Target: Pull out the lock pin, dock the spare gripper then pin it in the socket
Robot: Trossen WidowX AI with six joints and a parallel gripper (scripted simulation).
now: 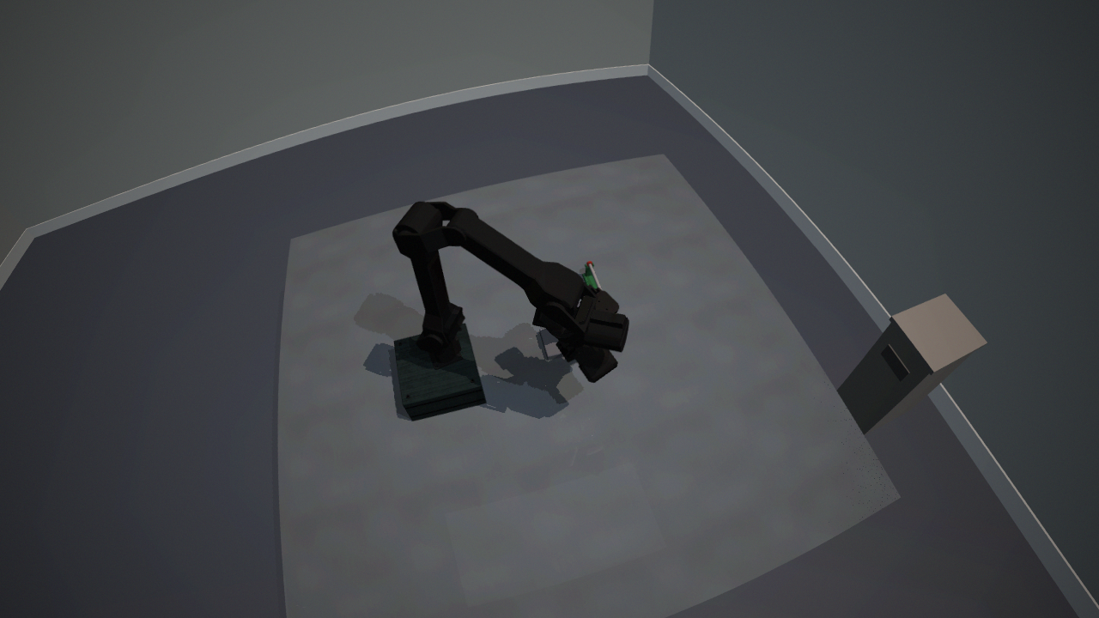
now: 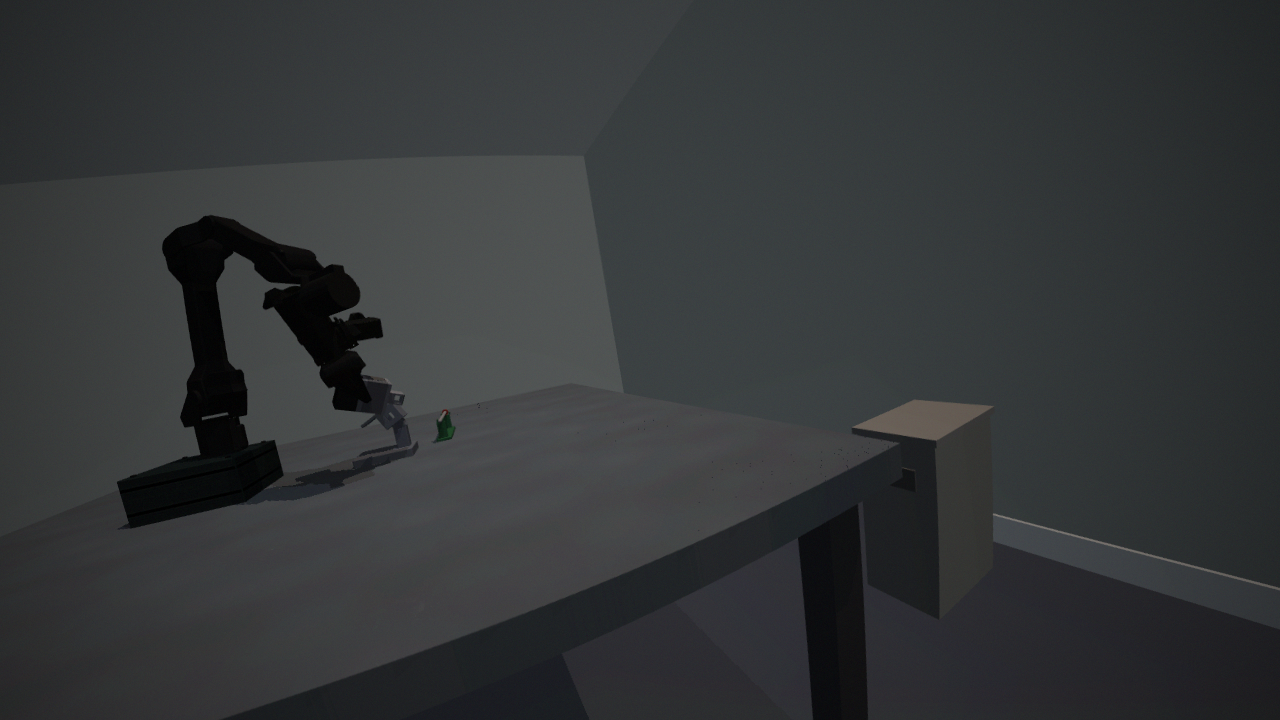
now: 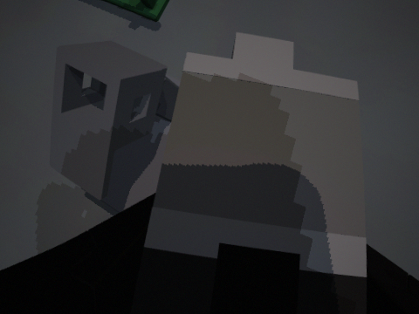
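Now: the green pin rack 14 cm ahead of my gripper tip, 19 cm to the left of it and 11 cm below it. Round my gripper tip: grey mount (2 cm ahead, 10 cm to the left, 8 cm below); spare gripper (1 cm ahead).
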